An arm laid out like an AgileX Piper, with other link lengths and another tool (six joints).
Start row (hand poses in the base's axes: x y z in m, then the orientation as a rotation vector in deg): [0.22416 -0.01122 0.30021 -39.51 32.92 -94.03]
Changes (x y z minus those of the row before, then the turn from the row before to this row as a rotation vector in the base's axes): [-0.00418 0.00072 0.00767 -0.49 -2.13 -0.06]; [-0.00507 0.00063 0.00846 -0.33 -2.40 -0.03]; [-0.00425 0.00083 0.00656 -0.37 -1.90 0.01]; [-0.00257 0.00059 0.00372 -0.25 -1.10 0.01]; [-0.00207 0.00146 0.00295 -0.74 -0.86 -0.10]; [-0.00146 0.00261 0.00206 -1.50 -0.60 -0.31]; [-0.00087 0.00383 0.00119 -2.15 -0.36 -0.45]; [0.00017 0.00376 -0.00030 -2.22 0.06 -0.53]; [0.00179 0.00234 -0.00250 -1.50 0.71 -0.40]
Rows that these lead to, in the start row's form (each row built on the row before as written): [0.21998 -0.01050 0.30788 -38.03 31.03 -94.82]; [0.21491 -0.00987 0.31634 -36.20 29.05 -95.56]; [0.21066 -0.00904 0.32290 -34.83 27.38 -96.13]; [0.20809 -0.00845 0.32662 -34.06 26.38 -96.46]; [0.20602 -0.00699 0.32957 -33.84 25.19 -96.98]; [0.20456 -0.00438 0.33163 -34.37 23.63 -97.87]; [0.20369 -0.00055 0.33282 -35.56 21.74 -99.01]; [0.20386 0.00321 0.33252 -37.17 20.10 -100.12]; [0.20565 0.00555 0.33002 -38.85 19.46 -100.72]
